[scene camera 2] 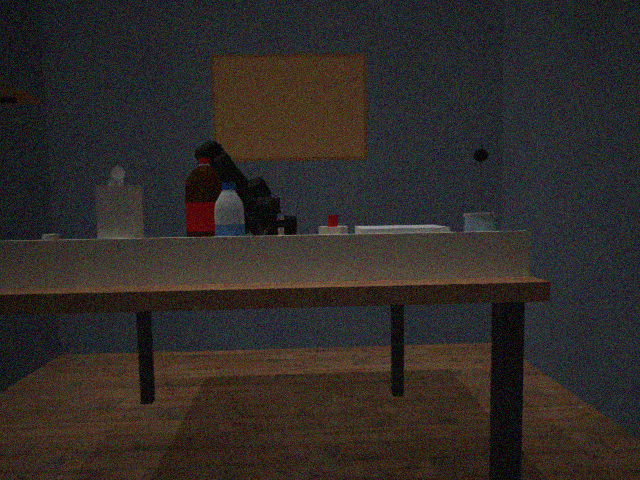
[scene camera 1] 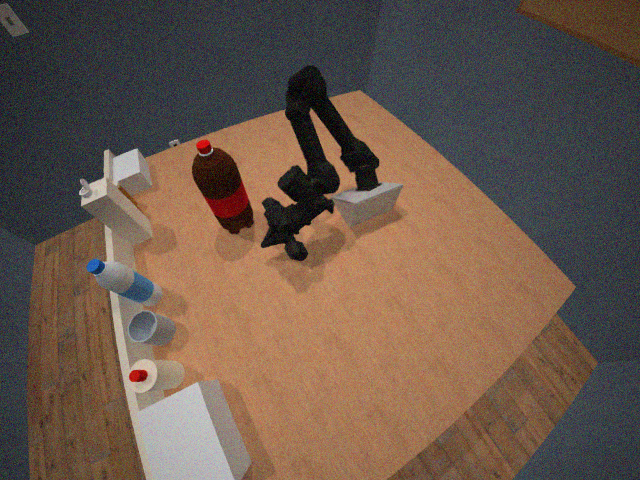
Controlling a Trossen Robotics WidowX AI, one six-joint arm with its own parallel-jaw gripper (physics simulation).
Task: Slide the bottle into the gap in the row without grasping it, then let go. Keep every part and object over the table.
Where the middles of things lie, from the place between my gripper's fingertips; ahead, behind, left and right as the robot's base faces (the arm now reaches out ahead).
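Labels:
Large dark brown bottle (scene camera 1: 216, 174): hand now 16 cm to the left of it, 1 cm short of it, 9 cm below it. Blue-capped white bottle (scene camera 1: 114, 276): 9 cm to the right of my hand, 33 cm ahead, 5 cm above. Grey cup (scene camera 1: 147, 327): 34 cm ahead of my hand, 2 cm to the left, 2 cm below. White carton (scene camera 1: 102, 199): 33 cm to the right of my hand, 30 cm ahead, 7 cm above.

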